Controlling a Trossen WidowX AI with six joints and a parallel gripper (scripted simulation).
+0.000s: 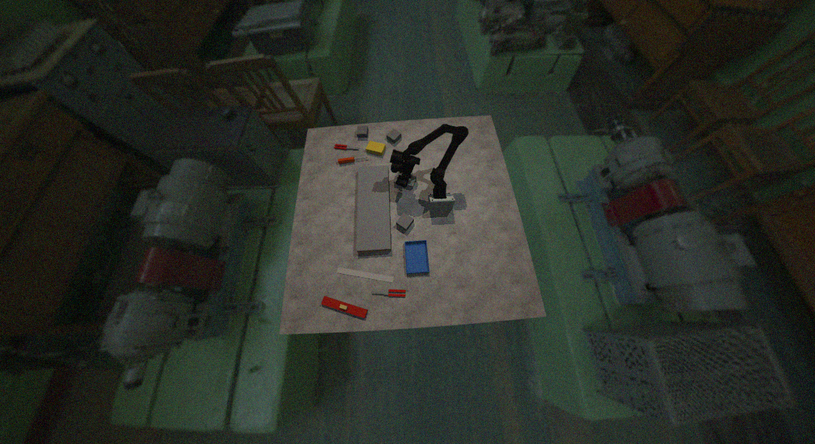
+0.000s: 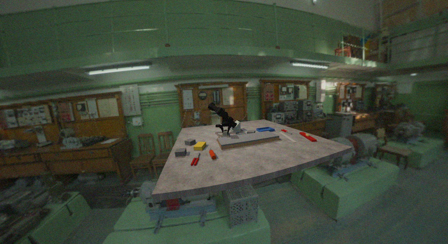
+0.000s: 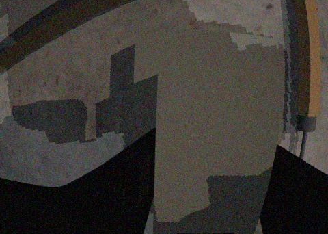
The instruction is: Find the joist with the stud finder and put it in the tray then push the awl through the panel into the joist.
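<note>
The dark display lies 40 mm behind my gripper tip, 10 mm to the left of it and 30 mm above it. From my gripper tip the other things lie so: awl (10 mm behind, 70 mm to the right, 30 mm below); yellow block (180 mm ahead, 240 mm to the right, 20 mm below); stud finder (20 mm behind, 10 mm to the left, 20 mm above).
</note>
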